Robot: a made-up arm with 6 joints.
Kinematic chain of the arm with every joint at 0, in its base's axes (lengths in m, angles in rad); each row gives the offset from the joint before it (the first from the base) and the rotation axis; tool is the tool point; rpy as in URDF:
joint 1: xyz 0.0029 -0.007 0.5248 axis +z
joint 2: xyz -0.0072 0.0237 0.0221 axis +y
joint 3: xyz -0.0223 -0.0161 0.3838 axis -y
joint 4: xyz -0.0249 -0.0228 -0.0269 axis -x
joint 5: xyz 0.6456 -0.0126 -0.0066 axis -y
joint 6: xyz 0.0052 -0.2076 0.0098 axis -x
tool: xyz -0.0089 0.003 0.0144 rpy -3.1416 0 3.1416
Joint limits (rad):
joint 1: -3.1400..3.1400
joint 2: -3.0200..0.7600
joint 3: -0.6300..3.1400
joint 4: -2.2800..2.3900
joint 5: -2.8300..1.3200
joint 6: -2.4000..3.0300
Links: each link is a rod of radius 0.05 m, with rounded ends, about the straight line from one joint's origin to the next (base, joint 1, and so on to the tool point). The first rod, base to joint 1, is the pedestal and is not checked.
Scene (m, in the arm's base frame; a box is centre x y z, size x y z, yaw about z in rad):
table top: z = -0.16
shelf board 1: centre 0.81 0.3 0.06 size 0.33 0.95 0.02 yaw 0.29
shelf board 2: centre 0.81 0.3 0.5 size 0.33 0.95 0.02 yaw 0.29
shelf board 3: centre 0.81 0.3 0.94 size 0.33 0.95 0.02 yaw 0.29
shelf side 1: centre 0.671 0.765 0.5 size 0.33 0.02 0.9 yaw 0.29
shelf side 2: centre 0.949 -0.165 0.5 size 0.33 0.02 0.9 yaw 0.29
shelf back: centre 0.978 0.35 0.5 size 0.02 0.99 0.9 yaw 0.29
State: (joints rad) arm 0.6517 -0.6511 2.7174 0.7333 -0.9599 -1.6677
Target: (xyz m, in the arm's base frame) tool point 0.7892 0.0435 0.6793
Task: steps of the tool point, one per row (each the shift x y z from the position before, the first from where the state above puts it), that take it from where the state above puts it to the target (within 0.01 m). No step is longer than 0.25 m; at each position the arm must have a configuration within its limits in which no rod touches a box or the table.
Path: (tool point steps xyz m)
1: -0.0383 -0.0234 0.2300
2: 0.0246 0.0250 0.2348
3: 0.0888 0.0678 0.2116
4: 0.1450 0.0997 0.1626
5: 0.1857 0.1174 0.0940
6: 0.2045 0.1193 0.0142
7: 0.1982 0.1063 -0.0668
8: 0.1670 0.0815 -0.1385
9: 0.1140 0.0491 -0.1918
10: 0.0458 0.0143 -0.2198
11: -0.0286 -0.0177 -0.2193
12: 0.0788 0.0236 0.0174
13: 0.0790 0.0236 -0.0001
14: 0.0755 0.0224 -0.0173

